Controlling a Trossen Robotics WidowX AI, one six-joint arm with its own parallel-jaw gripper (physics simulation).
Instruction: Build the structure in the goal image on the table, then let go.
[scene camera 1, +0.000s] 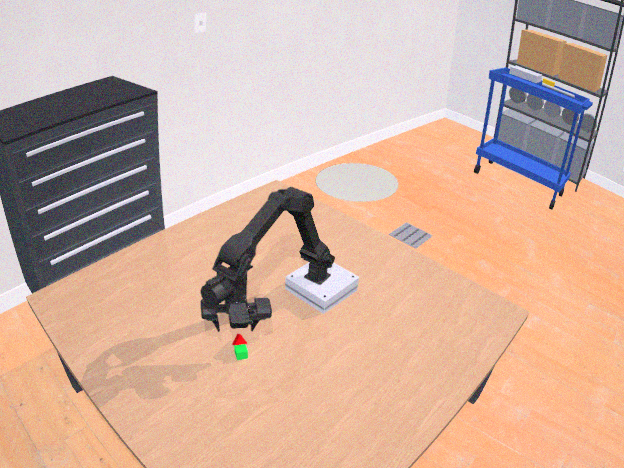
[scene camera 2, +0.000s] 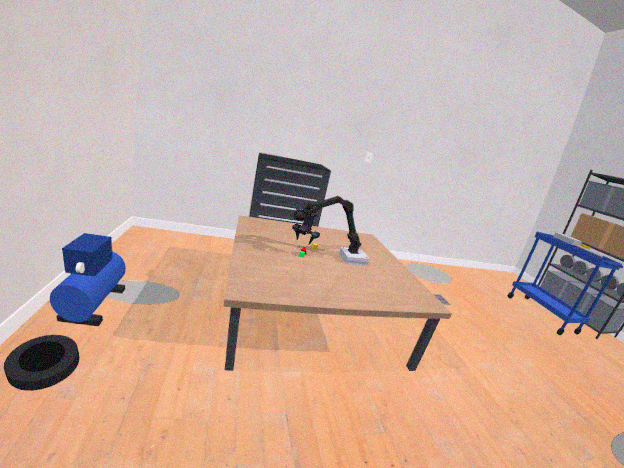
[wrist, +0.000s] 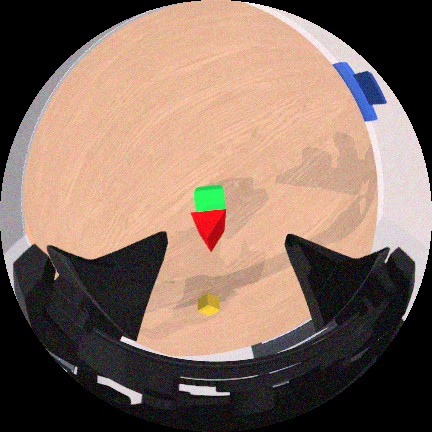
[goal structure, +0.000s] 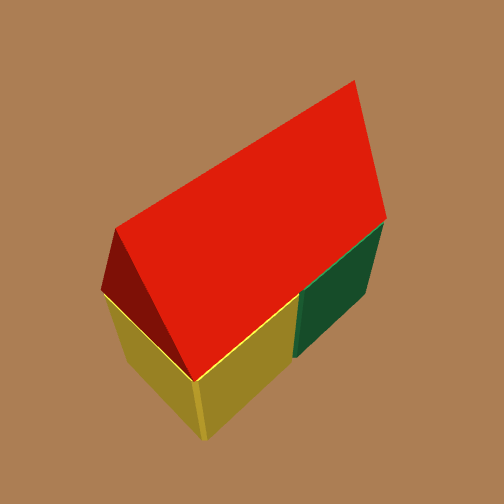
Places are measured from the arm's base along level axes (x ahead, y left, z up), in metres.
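Pixels of known places: gripper, fingertip midpoint: (scene camera 1: 235, 330) (scene camera 2: 303, 242) (wrist: 228, 239); arm's base, origin of the base link: (scene camera 1: 317, 276) (scene camera 2: 352, 251).
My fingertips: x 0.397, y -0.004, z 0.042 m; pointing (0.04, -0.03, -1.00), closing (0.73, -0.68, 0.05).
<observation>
For each thing: its top centre in the pictures, then the offset to it from my fingertips. Level surfaces: height alone.
- small green cube, middle of its top: (wrist: 209, 204) (scene camera 1: 240, 347) (scene camera 2: 302, 251) dx -0.005, dy +0.013, dz -0.065 m
- table, its level: dz -0.098 m
- red pointed block, middle of its top: (wrist: 215, 245) (scene camera 1: 237, 332) (scene camera 2: 304, 245) dx -0.023, dy -0.014, dz -0.032 m
- small yellow cube, middle of its top: (wrist: 208, 310) (scene camera 2: 315, 244) dx -0.152, dy -0.143, dz -0.065 m
A small green cube (scene camera 1: 241, 353) (scene camera 2: 301, 254) (wrist: 209, 199) sits on the table (scene camera 1: 352, 377) (scene camera 2: 327, 287) (wrist: 125, 125). A red pointed block (scene camera 1: 239, 340) (scene camera 2: 303, 249) (wrist: 207, 224) touches it and appears to rest on top of it, point up; their exact contact is hard to tell. A small yellow cube (scene camera 2: 315, 246) (wrist: 209, 304) lies apart from them on the table; it does not show in scene camera 1. My gripper (scene camera 1: 235, 329) (scene camera 2: 303, 240) (wrist: 228, 239) is open and empty, above the table. In the wrist view the red block shows between and slightly ahead of the fingertips.
The arm's white base (scene camera 1: 322, 287) (scene camera 2: 354, 255) stands on the table to the right of the blocks. A dark drawer cabinet (scene camera 1: 90, 181) (scene camera 2: 289, 191) stands behind the table. A blue cart (scene camera 1: 524, 163) (scene camera 2: 549, 302) and a blue compressor (scene camera 2: 85, 289) stand on the floor.
</observation>
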